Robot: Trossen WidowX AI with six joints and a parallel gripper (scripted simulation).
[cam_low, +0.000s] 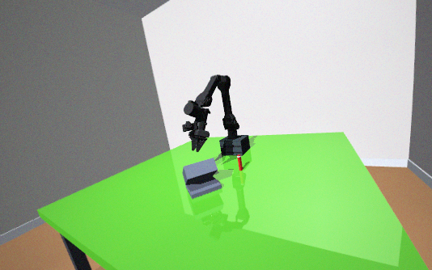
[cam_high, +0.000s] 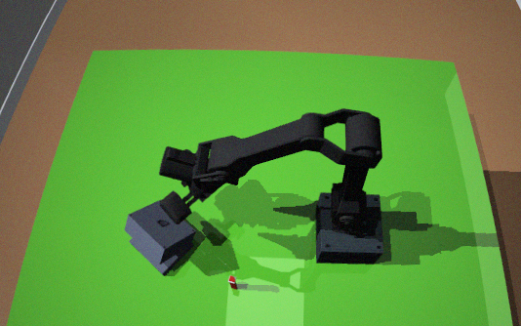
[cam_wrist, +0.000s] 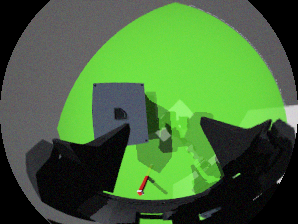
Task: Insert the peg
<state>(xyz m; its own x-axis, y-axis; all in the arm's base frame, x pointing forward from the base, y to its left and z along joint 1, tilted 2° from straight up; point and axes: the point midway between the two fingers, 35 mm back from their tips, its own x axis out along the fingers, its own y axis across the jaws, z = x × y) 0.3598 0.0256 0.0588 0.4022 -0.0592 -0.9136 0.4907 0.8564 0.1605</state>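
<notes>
Now: the red peg 13 cm behind my gripper tip, 16 cm to the left of it and 8 cm below it. From my gripper tip the other things lie so: grey sloped panel: 7 cm ahead, 8 cm to the left, 6 cm below.
</notes>
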